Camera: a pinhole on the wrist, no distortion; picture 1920 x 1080 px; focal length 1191.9 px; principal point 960.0 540.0 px. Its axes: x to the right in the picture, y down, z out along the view. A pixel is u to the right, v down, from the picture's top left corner.
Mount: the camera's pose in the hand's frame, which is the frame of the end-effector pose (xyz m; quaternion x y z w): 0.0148 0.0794 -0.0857 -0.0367 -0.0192 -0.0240 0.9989
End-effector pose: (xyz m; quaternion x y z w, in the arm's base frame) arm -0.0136 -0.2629 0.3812 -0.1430 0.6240 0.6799 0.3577
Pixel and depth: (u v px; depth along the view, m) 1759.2 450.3 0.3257
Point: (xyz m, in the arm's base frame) -0.1511 0.0443 0.3369
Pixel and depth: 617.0 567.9 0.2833
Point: 0.0152 -0.0993 0.5478
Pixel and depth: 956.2 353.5 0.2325
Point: -0.0190 -0.1184 0.4507
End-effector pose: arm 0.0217 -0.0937 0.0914 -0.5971 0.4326 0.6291 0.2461
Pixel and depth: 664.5 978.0 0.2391
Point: -0.2025 -0.0576 0.1728
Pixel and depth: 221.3 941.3 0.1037
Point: -0.0797 -0.1356 0.1712
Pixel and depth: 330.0 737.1 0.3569
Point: -0.2301 0.0731 0.2894
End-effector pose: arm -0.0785 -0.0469 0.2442 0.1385 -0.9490 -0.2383 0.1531
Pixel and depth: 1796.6 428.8 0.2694
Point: -0.3355 0.0228 0.1585
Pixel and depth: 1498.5 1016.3 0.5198
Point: -0.5102 0.3135 0.0953
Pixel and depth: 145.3 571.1 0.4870
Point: 0.0629 0.3453 -0.0834
